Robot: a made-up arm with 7 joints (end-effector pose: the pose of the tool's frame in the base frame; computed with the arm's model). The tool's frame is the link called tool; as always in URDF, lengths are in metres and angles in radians. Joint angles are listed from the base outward.
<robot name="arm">
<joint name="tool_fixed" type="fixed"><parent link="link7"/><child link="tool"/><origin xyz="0 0 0"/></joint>
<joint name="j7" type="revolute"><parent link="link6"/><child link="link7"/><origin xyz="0 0 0"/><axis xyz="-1 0 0"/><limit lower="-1.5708" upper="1.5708" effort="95" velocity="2.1"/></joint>
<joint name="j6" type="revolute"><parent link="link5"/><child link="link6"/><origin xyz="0 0 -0.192"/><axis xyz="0 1 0"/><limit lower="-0.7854" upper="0.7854" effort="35" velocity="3.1"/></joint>
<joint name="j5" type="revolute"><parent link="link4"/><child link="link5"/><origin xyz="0 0 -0.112"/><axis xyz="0 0 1"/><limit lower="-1.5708" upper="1.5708" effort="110" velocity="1.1"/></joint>
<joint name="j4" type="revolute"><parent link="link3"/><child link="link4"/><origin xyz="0 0 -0.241"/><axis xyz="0 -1 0"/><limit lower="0" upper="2.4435" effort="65" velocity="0.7"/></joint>
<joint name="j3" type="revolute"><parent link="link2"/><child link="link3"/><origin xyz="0 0 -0.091"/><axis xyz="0 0 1"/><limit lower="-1.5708" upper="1.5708" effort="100" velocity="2.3"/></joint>
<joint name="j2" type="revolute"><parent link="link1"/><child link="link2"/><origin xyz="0 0.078 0"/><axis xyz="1 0 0"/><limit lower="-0.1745" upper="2" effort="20" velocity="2.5"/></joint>
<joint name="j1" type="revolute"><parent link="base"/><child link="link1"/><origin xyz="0 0.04 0"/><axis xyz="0 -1 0"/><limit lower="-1.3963" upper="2" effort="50" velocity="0.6"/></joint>
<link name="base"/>
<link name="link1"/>
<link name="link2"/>
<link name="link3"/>
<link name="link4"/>
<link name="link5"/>
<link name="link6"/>
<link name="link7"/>
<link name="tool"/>
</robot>
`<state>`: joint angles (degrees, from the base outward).
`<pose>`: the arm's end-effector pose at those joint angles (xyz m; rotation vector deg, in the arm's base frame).
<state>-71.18 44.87 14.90 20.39 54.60 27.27 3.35</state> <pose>-0.3627 0.5726 -0.2317 47.04 41.07 41.55</pose>
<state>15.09 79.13 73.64 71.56 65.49 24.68 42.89</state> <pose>0.0287 0.5907 0.2056 2.98 -144.91 -12.07</pose>
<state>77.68 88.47 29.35 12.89 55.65 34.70 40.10</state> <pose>-0.0035 0.7470 0.0613 -25.20 -136.56 54.75</pose>
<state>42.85 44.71 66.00 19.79 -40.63 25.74 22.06</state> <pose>0.2844 0.6196 -0.2450 19.03 -45.04 41.80</pose>
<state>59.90 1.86 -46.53 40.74 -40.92 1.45 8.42</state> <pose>0.5587 -0.0077 -0.1661 41.94 -82.44 -86.36</pose>
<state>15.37 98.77 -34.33 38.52 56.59 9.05 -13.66</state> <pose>0.1557 0.6975 0.0235 81.47 -41.20 12.75</pose>
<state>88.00 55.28 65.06 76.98 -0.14 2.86 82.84</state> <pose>0.0117 0.6001 0.1246 55.94 -154.89 -20.62</pose>
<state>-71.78 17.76 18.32 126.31 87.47 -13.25 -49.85</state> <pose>-0.0425 0.2377 -0.2588 16.75 -33.05 84.24</pose>
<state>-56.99 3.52 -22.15 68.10 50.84 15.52 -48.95</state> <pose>-0.2359 0.0392 -0.4648 21.40 26.01 25.26</pose>
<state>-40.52 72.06 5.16 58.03 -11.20 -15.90 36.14</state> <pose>0.1109 0.5941 -0.2655 13.25 -3.65 -72.40</pose>
